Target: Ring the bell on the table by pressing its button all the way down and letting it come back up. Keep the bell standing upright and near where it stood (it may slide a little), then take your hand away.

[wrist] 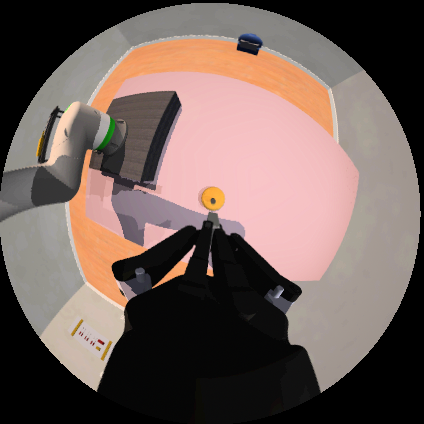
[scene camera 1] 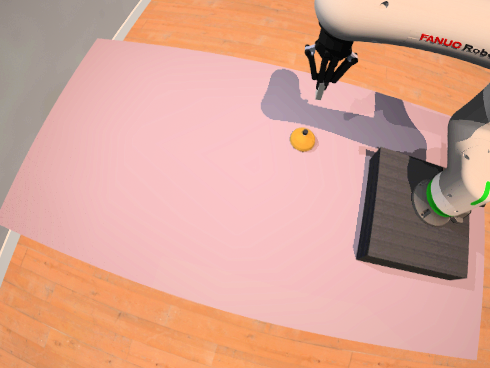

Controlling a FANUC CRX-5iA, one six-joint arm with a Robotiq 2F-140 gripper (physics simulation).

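Places are measured from the arm's base along level axes (x ahead, y left, z up), in centimetres.
Pixels of known places: gripper, fingertip midpoint: [wrist: 211, 219] [scene camera 1: 318, 96]; arm's base at its link origin: [wrist: 113, 136] [scene camera 1: 431, 203].
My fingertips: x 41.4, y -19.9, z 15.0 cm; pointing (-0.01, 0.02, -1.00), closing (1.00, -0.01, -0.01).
Note:
Ahead of a thing's pixels: the offset from my fingertips to its top centre. Level surfaces: height alone.
The bell @(dx +0.3, dy +0.7, dz -17.5 cm) [scene camera 1: 302, 140] [wrist: 212, 194] is a round yellow-orange dome standing upright on the pink table. Its small dark button @(dx +0.3, dy +0.7, dz -17.5 cm) [scene camera 1: 305, 132] [wrist: 213, 201] sticks up at the top of the dome. My gripper [scene camera 1: 319, 94] [wrist: 211, 219] is shut with nothing between its fingers. It points down and hangs well above the table, apart from the bell. In the scene view the fingertips show above and a little right of the bell. In the wrist view they show just below the button, and the whole button is visible.
The pink table top @(dz -24.1 cm) [scene camera 1: 175, 200] [wrist: 280, 175] bears a dark wooden block [scene camera 1: 415, 220] [wrist: 145, 125] with the arm's base on it, to the right of the bell in the scene view. The arm's shadow falls on the table beside the bell. A blue object [wrist: 249, 43] stands far off by the wall.

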